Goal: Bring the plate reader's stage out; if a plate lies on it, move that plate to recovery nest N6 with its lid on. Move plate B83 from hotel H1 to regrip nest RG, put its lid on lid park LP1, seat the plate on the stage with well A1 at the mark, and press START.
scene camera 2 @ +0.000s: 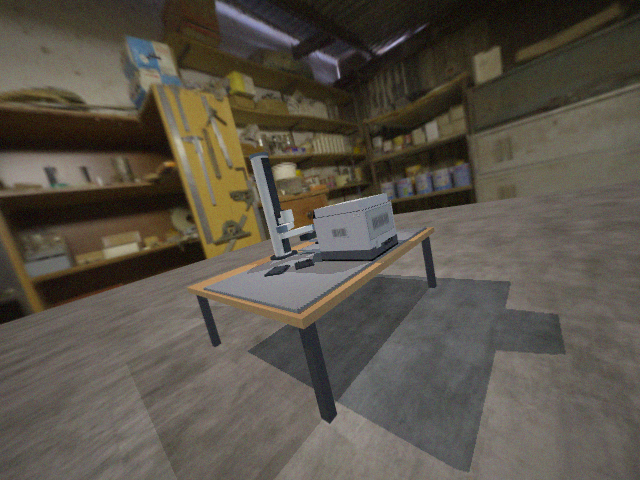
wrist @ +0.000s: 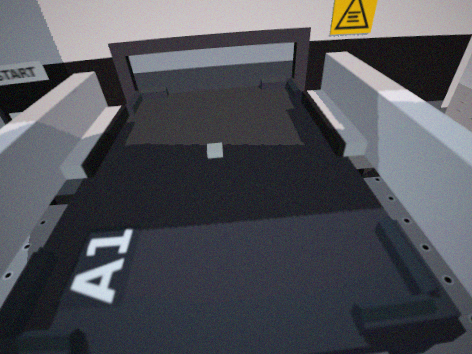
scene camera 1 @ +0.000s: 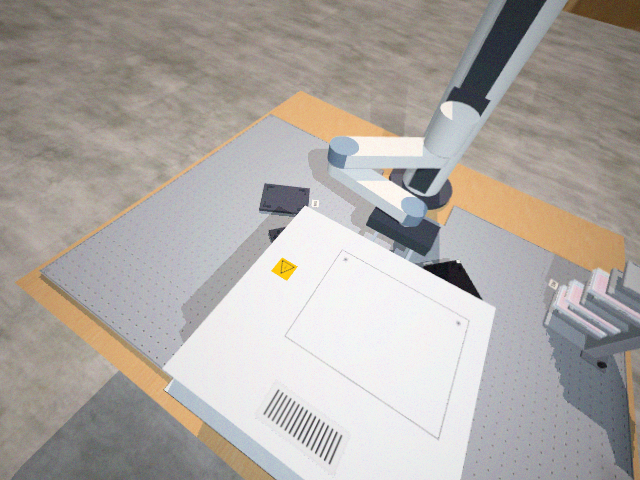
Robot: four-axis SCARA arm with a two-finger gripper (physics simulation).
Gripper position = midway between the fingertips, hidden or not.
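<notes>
There is my gripper (scene camera 1: 375,273), (wrist: 212,84). I can see a reader stage (wrist: 278,239) as well, and a grey perforated deck (scene camera 1: 155,274), (scene camera 2: 293,288), (wrist: 392,205) is part of what I see too.
</notes>
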